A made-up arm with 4 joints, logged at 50 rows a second.
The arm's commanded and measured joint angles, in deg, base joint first. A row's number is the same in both.
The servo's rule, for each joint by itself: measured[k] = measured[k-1] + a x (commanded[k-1-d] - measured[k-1]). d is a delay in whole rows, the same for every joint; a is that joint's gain. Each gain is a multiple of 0.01, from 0.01 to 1. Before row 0 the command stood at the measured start. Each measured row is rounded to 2 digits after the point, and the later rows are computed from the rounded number. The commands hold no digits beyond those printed.
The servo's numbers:
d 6
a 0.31 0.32 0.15 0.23
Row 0, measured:
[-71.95 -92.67 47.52 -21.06]
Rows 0 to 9, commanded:
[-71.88 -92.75 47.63 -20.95]
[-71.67 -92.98 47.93 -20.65]
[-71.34 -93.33 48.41 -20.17]
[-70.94 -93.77 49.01 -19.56]
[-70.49 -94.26 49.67 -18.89]
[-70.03 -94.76 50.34 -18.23]
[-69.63 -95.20 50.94 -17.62]
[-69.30 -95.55 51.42 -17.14]
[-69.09 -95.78 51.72 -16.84]
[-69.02 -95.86 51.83 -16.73]
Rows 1 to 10, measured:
[-71.95 -92.67 47.52 -21.06]
[-71.95 -92.67 47.52 -21.06]
[-71.95 -92.67 47.52 -21.06]
[-71.95 -92.67 47.52 -21.06]
[-71.95 -92.67 47.52 -21.06]
[-71.95 -92.67 47.52 -21.06]
[-71.93 -92.70 47.54 -21.03]
[-71.85 -92.79 47.60 -20.94]
[-71.69 -92.96 47.72 -20.76]
[-71.46 -93.22 47.91 -20.48]

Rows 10 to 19, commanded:
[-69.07 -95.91 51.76 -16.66]
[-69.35 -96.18 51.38 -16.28]
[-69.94 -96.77 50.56 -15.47]
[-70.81 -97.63 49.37 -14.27]
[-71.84 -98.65 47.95 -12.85]
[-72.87 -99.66 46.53 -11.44]
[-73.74 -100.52 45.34 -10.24]
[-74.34 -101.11 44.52 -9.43]
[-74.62 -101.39 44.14 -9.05]
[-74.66 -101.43 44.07 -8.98]
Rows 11 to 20, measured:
[-71.16 -93.55 48.17 -20.11]
[-70.81 -93.94 48.50 -19.68]
[-70.44 -94.34 48.87 -19.21]
[-70.09 -94.73 49.25 -18.73]
[-69.78 -95.07 49.62 -18.30]
[-69.54 -95.32 49.95 -17.94]
[-69.39 -95.51 50.22 -17.65]
[-69.38 -95.72 50.39 -17.33]
[-69.55 -96.06 50.42 -16.90]
[-69.94 -96.56 50.26 -16.30]

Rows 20 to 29, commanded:
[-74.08 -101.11 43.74 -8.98]
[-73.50 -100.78 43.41 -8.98]
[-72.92 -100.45 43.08 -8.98]
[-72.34 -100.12 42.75 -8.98]
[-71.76 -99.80 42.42 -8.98]
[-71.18 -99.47 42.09 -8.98]
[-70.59 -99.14 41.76 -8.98]
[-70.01 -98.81 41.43 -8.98]
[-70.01 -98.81 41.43 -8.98]
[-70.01 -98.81 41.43 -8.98]
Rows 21 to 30, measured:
[-70.53 -97.23 49.91 -15.51]
[-71.26 -98.01 49.40 -14.57]
[-72.03 -98.81 48.79 -13.57]
[-72.75 -99.55 48.15 -12.62]
[-73.33 -100.14 47.55 -11.80]
[-73.74 -100.55 47.03 -11.15]
[-73.85 -100.73 46.54 -10.65]
[-73.74 -100.75 46.07 -10.27]
[-73.49 -100.65 45.62 -9.97]
[-73.13 -100.48 45.19 -9.74]

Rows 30 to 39, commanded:
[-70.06 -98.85 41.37 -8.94]
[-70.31 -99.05 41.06 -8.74]
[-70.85 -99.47 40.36 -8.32]
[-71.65 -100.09 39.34 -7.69]
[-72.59 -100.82 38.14 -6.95]
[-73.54 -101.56 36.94 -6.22]
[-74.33 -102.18 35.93 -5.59]
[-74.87 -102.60 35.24 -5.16]
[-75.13 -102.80 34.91 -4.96]
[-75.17 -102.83 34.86 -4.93]
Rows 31 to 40, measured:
[-72.71 -100.26 44.77 -9.57]
[-72.24 -100.01 44.37 -9.43]
[-71.73 -99.73 43.98 -9.33]
[-71.20 -99.44 43.60 -9.25]
[-70.83 -99.24 43.27 -9.19]
[-70.58 -99.10 42.99 -9.14]
[-70.42 -99.02 42.75 -9.09]
[-70.39 -99.03 42.50 -9.01]
[-70.53 -99.17 42.18 -8.85]
[-70.88 -99.46 41.75 -8.58]

